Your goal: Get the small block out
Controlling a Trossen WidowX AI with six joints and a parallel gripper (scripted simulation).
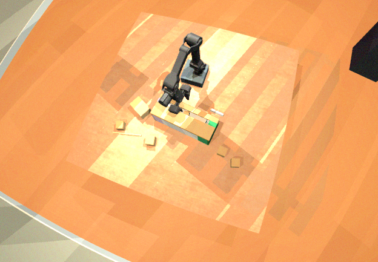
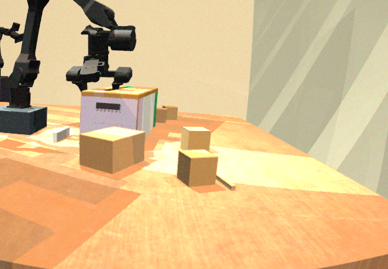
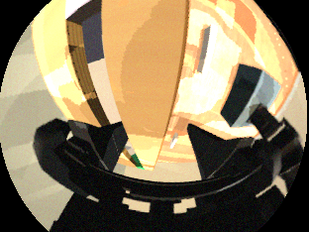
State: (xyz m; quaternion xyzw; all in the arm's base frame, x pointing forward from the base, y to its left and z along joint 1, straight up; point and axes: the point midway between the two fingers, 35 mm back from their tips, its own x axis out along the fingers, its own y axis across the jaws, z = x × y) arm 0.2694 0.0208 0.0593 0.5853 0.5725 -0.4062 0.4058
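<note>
Now: the small tan block 50 mm ahead of my gripper tip and 30 mm to the left of it. From my gripper tip the other things lie so: long box: 30 mm ahead, 30 mm to the left, 30 mm below; then thin stick: 300 mm ahead, 280 mm to the right, 90 mm below.
</note>
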